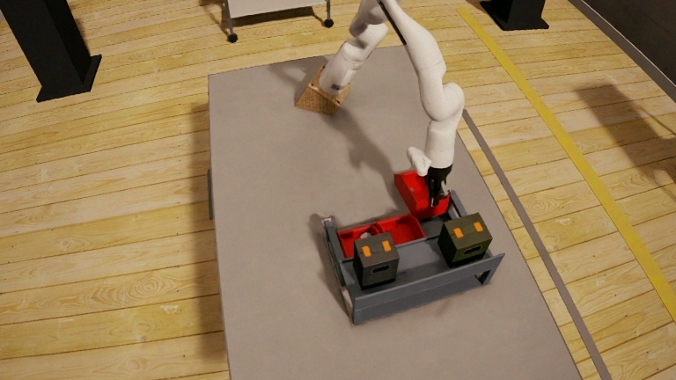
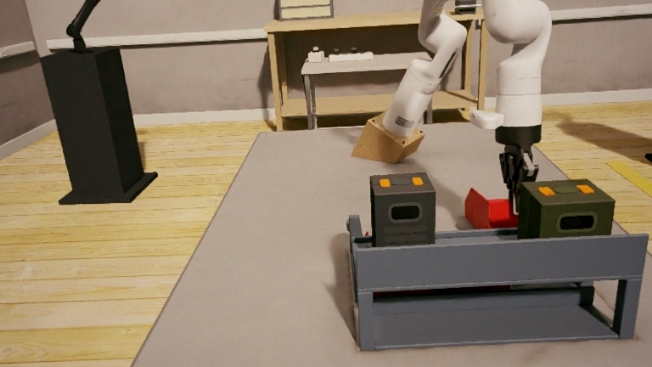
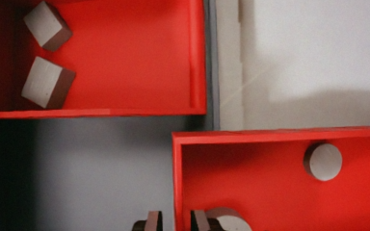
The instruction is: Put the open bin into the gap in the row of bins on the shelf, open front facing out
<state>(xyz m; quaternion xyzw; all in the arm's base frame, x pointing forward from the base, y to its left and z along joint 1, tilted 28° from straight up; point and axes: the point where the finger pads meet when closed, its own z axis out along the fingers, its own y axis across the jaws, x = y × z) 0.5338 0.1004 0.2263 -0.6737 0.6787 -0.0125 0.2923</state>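
Right now my hand is 90 mm past the grey round part, 30 mm to the left of it and 80 mm above it. Round my hand: dark grey box (190 mm ahead, 220 mm to the right, 60 mm above); then green box (170 mm ahead, 20 mm to the left, 50 mm above); then grey shelf (110 mm ahead, 100 mm to the right, 30 mm below).
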